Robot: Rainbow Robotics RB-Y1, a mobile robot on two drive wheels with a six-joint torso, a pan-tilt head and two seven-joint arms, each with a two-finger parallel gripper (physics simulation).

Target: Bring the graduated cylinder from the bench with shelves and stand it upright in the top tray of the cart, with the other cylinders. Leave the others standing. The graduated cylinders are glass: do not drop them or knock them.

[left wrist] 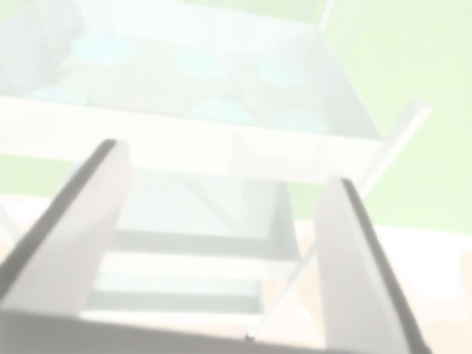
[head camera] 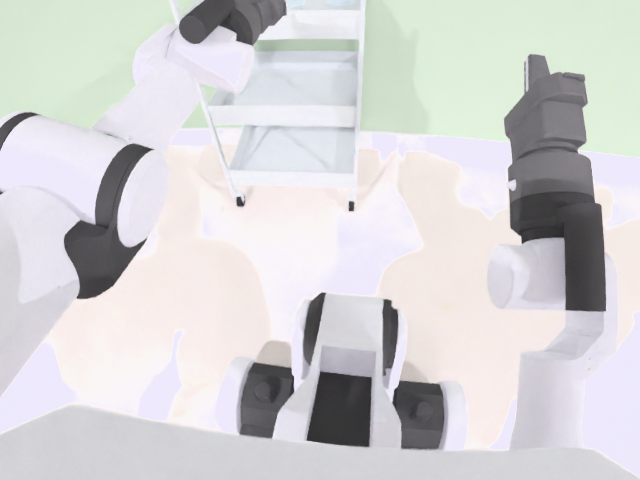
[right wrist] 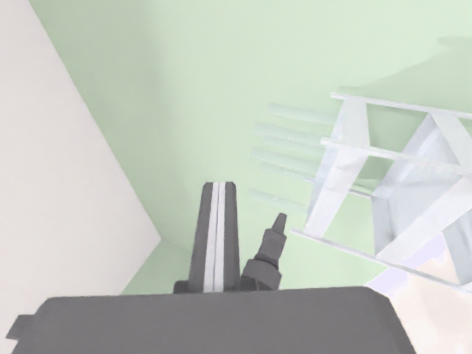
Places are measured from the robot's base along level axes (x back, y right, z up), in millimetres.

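Pixels of known places: left gripper, between the fingertips: (left wrist: 228, 177) (right wrist: 281, 221); right gripper, between the fingertips: (head camera: 534, 58) (right wrist: 220, 192).
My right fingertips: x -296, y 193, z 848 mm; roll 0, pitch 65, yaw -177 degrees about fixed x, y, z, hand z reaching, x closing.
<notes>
For each thing: its top centre in the pictures, then the offset to it from my right fingertips. "spot": a spot on its surface instead.
- cart's top tray, a spot on its surface: (left wrist: 300, 161) (head camera: 324, 25) spot: dx -410, dy -312, dz -154 mm
- base, a spot on its surface: (left wrist: 102, 48) spot: dx -629, dy -596, dz -172 mm
- cylinder, centre of its top: (right wrist: 248, 192) dx -467, dy -608, dz +151 mm
- cart's middle tray, a spot on its surface: (head camera: 305, 115) spot: dx -407, dy -375, dz -417 mm
Several clear graduated cylinders with pale blue bases stand upright in the cart's top tray (head camera: 320, 24) (left wrist: 300, 161) (right wrist: 332, 192). One base (left wrist: 102, 48) is at the back left in the left wrist view, another (left wrist: 220, 111) near the front wall. In the right wrist view, one cylinder (right wrist: 277, 200) stands nearest the left gripper (left wrist: 227, 161) (right wrist: 282, 216). This gripper is open and empty, in front of the tray's near wall, apart from the cylinders. My right gripper (head camera: 535, 57) (right wrist: 220, 192) is shut and empty, well away from the cart. The bench with shelves does not show.
The cart's middle tray (head camera: 305, 115) and bottom tray (head camera: 299, 178) are below the top one. A thin cart post (head camera: 222, 155) stands beside my left forearm (head camera: 149, 98). A green wall (head camera: 465, 62) (right wrist: 200, 75) is behind the cart.
</notes>
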